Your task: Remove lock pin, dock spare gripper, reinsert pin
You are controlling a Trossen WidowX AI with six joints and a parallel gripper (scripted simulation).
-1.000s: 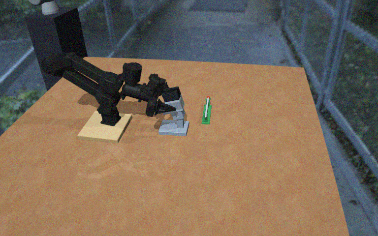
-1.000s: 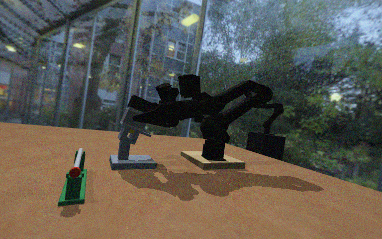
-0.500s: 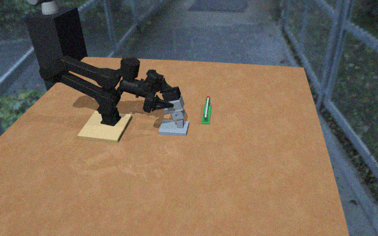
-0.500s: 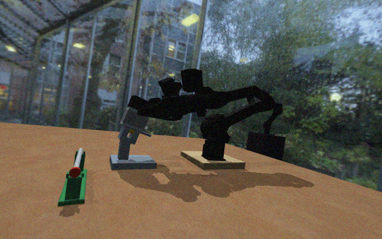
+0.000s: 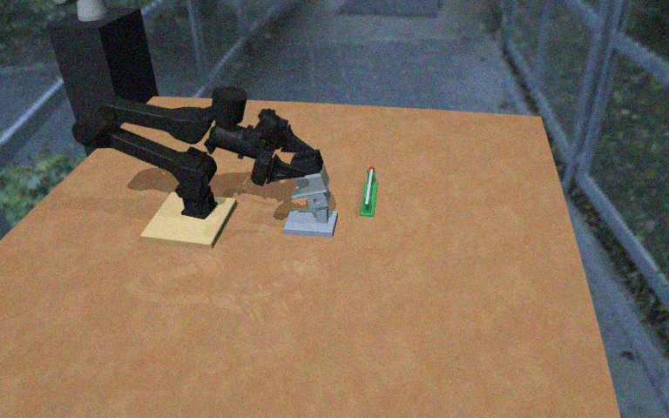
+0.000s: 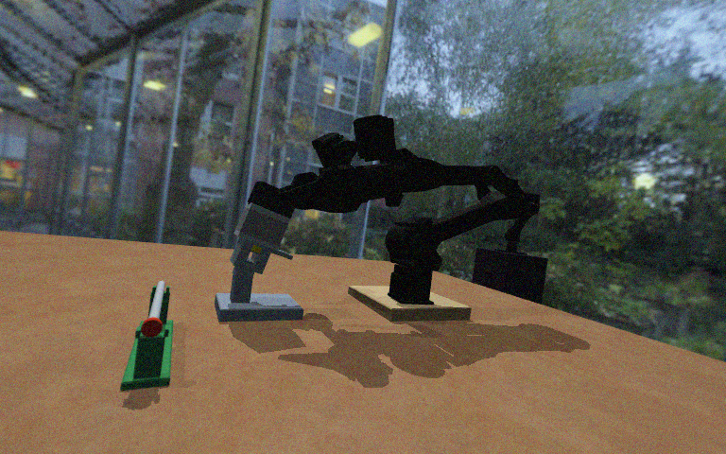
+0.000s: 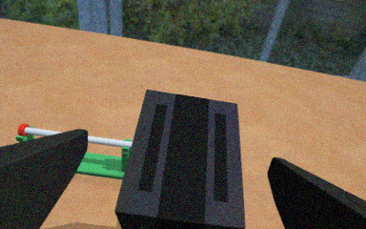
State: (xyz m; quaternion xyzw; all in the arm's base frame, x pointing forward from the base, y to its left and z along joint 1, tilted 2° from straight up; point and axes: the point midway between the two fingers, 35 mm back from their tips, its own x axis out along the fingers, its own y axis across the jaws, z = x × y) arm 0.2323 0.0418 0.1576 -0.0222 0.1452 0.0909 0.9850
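The spare gripper is 4 cm below my gripper tip. Round my gripper tip: socket (11 cm below); then green cradle (9 cm ahead, 13 cm to the left, 14 cm below).
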